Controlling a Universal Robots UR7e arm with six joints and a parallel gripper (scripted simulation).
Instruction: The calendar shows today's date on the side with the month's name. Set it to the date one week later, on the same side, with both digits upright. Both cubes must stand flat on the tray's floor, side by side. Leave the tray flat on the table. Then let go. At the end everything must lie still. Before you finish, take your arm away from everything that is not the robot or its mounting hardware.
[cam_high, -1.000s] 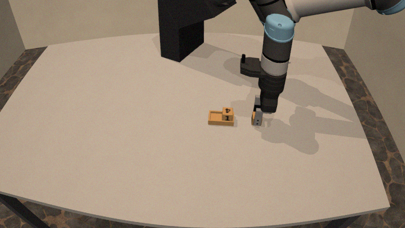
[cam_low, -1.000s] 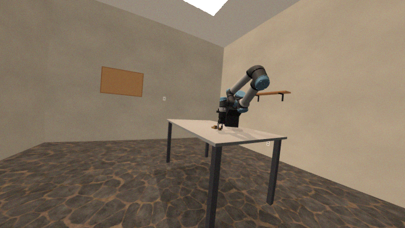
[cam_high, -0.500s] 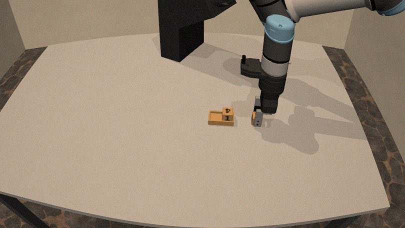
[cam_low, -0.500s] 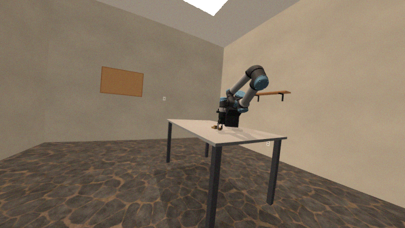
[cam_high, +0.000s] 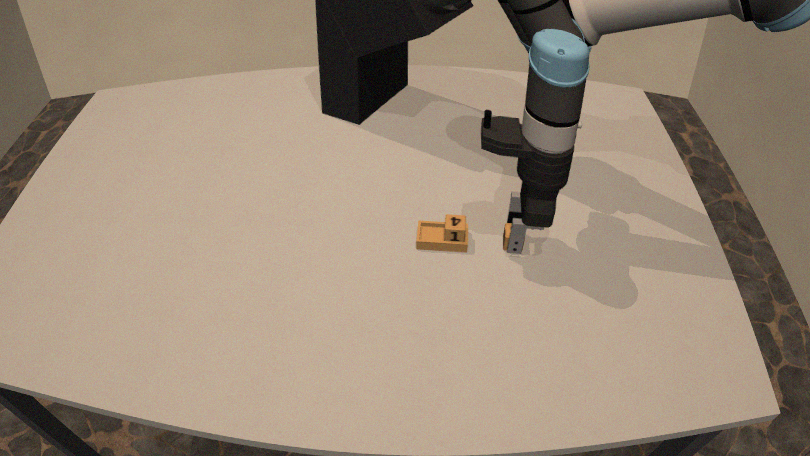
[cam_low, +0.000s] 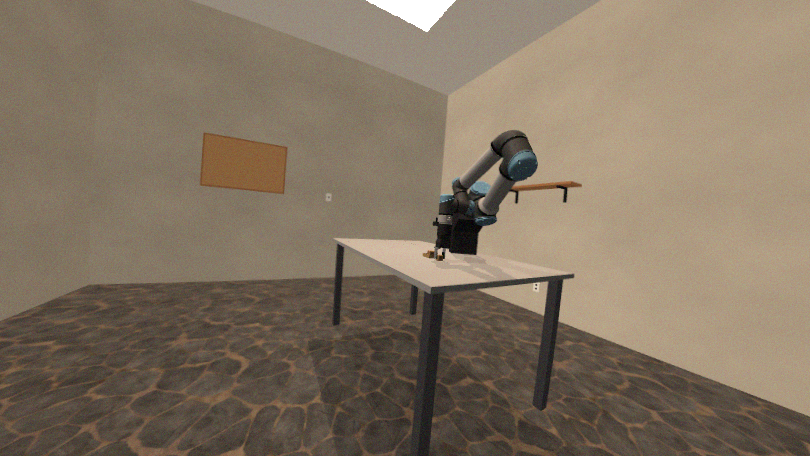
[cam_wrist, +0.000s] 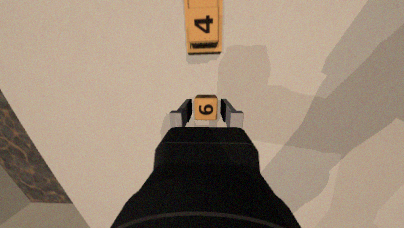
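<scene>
The cube lies 1 cm below my hand. The rest, counted from my hand: orange tray (3 cm ahead, 10 cm to the right, 2 cm below).
</scene>
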